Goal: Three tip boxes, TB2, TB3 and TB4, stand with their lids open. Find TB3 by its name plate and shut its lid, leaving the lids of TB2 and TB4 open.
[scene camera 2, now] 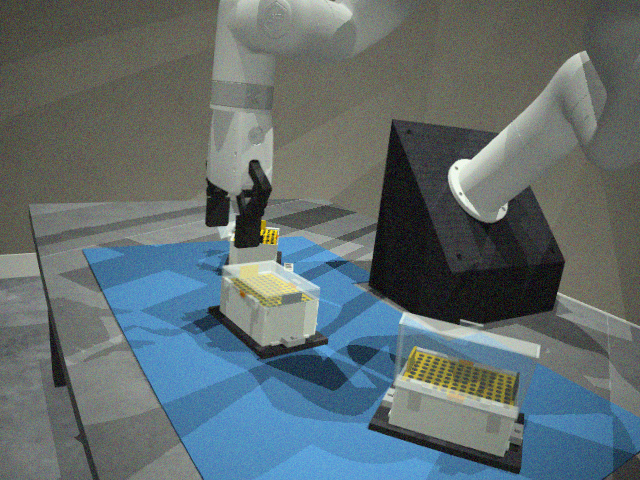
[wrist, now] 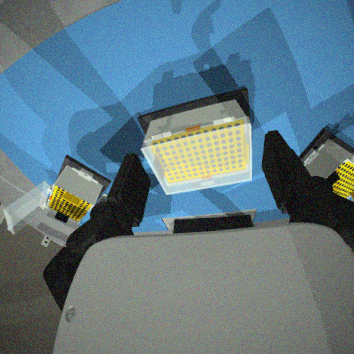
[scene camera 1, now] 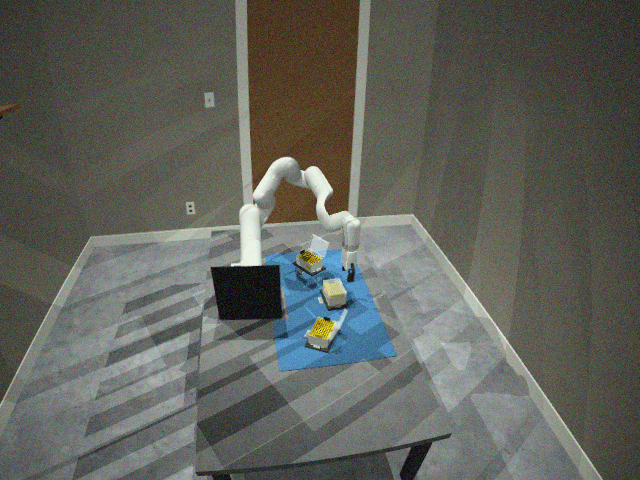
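Where they show: gripper, fingertip midpoint: (scene camera 2: 230,236) (wrist: 200,158) (scene camera 1: 347,275); arm's base, origin of the base link: (scene camera 2: 476,191) (scene camera 1: 251,271).
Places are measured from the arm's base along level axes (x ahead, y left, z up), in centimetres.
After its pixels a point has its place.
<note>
The middle tip box (scene camera 1: 334,293) {z -12.2, x 37.0, y -9.2 cm} (scene camera 2: 268,315) {z -14.8, x 42.3, y 1.8 cm} (wrist: 200,155) {z -12.1, x 40.1, y -4.5 cm} has its clear lid down over its yellow rack. The far tip box in scene camera 1 (scene camera 1: 310,261) {z -14.2, x 33.1, y 21.6 cm} (scene camera 2: 449,413) {z -15.9, x 37.2, y 27.0 cm} (wrist: 70,197) {z -13.1, x 36.5, y 20.3 cm} has its clear lid (scene camera 1: 319,245) {z -9.5, x 39.8, y 28.6 cm} (scene camera 2: 470,341) {z -5.8, x 41.0, y 29.7 cm} (wrist: 27,206) {z -10.4, x 38.9, y 29.7 cm} standing open. The near tip box in scene camera 1 (scene camera 1: 322,333) {z -14.2, x 25.1, y -31.4 cm} (scene camera 2: 253,253) {z -15.8, x 29.3, y -23.6 cm} (wrist: 344,175) {z -14.2, x 28.1, y -28.0 cm} has its lid (scene camera 1: 342,320) {z -5.6, x 32.5, y -34.2 cm} raised. The name plates are too small to read, so I cannot tell which box is TB3. My gripper (scene camera 1: 351,272) {z -6.2, x 44.5, y -5.1 cm} (scene camera 2: 232,235) {z -6.2, x 44.5, y -5.1 cm} (wrist: 200,158) {z -6.2, x 44.5, y -5.1 cm} is open and empty, above and beside the middle box, on the side away from the arm's base.
The boxes stand on black bases on a blue mat (scene camera 1: 361,335) {z -19.9, x 43.2, y -31.6 cm} (scene camera 2: 170,377) {z -19.9, x 55.7, y 2.8 cm} (wrist: 285,30) {z -19.9, x 49.9, y -17.8 cm} on the grey table (scene camera 1: 310,423) {z -20.2, x 10.2, y -69.9 cm}. The black wedge mount (scene camera 1: 247,292) {z -3.8, x -3.2, y -9.8 cm} (scene camera 2: 408,232) {z -7.4, x 12.6, y -3.3 cm} (wrist: 213,223) {z -18.2, x 12.7, y -2.4 cm} of the arm stands beside the mat. A small white plate (scene camera 1: 320,300) (scene camera 2: 288,267) lies beside the middle box.
</note>
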